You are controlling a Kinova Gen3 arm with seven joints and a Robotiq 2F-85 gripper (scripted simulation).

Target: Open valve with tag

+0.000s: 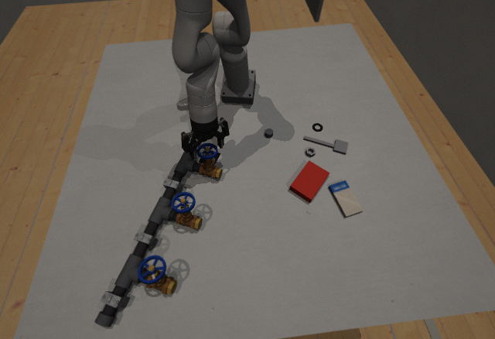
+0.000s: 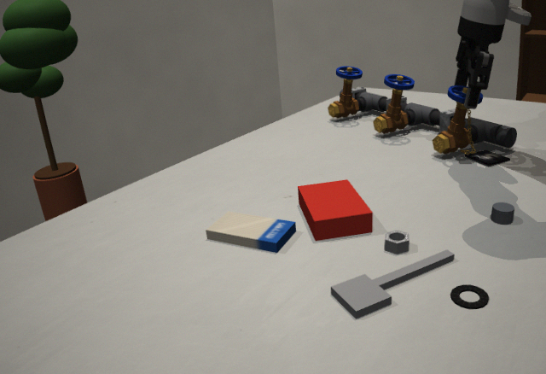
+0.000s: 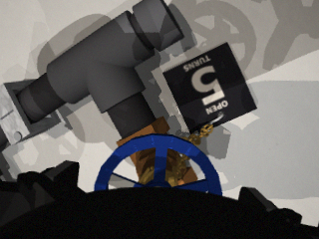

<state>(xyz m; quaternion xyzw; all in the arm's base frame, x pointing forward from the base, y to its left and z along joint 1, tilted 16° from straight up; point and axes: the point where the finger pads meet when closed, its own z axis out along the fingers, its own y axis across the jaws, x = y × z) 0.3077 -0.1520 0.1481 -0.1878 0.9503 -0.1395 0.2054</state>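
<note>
My hand is 4 cm past the black tag and 12 cm above it. The rest, counted from my hand: red block: 13 cm ahead, 31 cm to the left, 11 cm below; small grey cylinder: 10 cm behind, 23 cm to the left, 11 cm below; grey paddle-shaped tool: 44 cm to the left, 12 cm below.
</note>
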